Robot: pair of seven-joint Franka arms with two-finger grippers.
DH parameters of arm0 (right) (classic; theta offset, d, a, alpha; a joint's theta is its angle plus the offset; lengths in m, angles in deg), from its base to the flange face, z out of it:
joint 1: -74.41 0.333 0 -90
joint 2: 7.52 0 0 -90
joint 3: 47.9 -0.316 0.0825 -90
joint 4: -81.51 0 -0.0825 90
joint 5: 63.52 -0.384 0 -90
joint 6: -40.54 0 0.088 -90
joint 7: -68.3 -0.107 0 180
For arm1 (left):
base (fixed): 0 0 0 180
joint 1: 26.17 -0.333 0 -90
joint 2: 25.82 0 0 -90
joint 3: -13.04 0.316 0.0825 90
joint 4: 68.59 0 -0.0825 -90
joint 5: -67.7 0.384 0 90
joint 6: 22.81 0 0.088 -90
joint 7: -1.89 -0.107 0 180
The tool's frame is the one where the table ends.
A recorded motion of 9 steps. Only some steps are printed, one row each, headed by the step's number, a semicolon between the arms.
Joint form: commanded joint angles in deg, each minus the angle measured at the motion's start. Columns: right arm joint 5, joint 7, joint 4, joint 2, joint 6, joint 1, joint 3; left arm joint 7, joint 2, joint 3, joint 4, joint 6, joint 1, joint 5.
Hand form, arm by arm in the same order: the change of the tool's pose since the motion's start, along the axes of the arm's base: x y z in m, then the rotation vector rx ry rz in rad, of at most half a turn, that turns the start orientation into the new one. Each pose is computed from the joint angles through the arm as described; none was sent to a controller.
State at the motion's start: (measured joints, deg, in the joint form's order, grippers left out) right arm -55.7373 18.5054 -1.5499 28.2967 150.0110 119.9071 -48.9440; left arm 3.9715 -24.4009 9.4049 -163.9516 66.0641 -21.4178 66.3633
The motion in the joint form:
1: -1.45 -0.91 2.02 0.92 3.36 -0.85 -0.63; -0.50 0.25 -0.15 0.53 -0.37 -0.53 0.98
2: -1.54 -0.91 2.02 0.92 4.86 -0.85 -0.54; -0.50 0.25 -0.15 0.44 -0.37 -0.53 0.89
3: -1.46 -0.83 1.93 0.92 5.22 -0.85 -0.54; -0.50 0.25 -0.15 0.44 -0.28 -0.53 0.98
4: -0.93 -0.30 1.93 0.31 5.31 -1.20 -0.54; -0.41 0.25 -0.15 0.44 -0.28 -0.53 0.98
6: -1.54 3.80 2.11 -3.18 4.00 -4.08 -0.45; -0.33 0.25 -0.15 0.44 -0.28 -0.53 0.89
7: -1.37 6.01 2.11 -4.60 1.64 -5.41 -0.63; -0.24 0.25 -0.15 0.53 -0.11 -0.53 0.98
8: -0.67 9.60 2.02 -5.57 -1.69 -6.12 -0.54; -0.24 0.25 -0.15 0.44 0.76 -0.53 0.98
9: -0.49 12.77 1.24 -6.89 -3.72 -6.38 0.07; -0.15 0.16 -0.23 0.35 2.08 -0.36 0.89
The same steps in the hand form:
1: 0.0112 0.0091 0.0088 0.0782 -0.0327 -0.0286; -0.0006 0.0055 0.0061 0.0155 -0.0096 -0.0032
2: 0.0136 0.0109 0.0108 0.0984 -0.0492 -0.0282; -0.0007 0.0053 0.0054 0.0141 -0.0078 -0.0031
3: 0.0139 0.0112 0.0106 0.1012 -0.0528 -0.0255; -0.0005 0.0055 0.0055 0.0155 -0.0096 -0.0032
4: 0.0176 0.0079 0.0184 0.1043 -0.0661 -0.0174; -0.0005 0.0055 0.0055 0.0156 -0.0096 -0.0016
6: 0.0407 -0.0205 0.0614 0.1346 -0.0848 -0.0043; -0.0005 0.0053 0.0055 0.0142 -0.0093 -0.0002
7: 0.0467 -0.0356 0.0755 0.1198 -0.0714 0.0109; -0.0001 0.0054 0.0065 0.0152 -0.0140 0.0014
8: 0.0483 -0.0491 0.0819 0.0802 -0.0402 0.0582; 0.0016 0.0052 0.0070 0.0133 -0.0275 0.0015
9: 0.0487 -0.0618 0.0887 0.0561 -0.0177 0.0965; 0.0041 0.0023 0.0073 0.0089 -0.0470 -0.0009

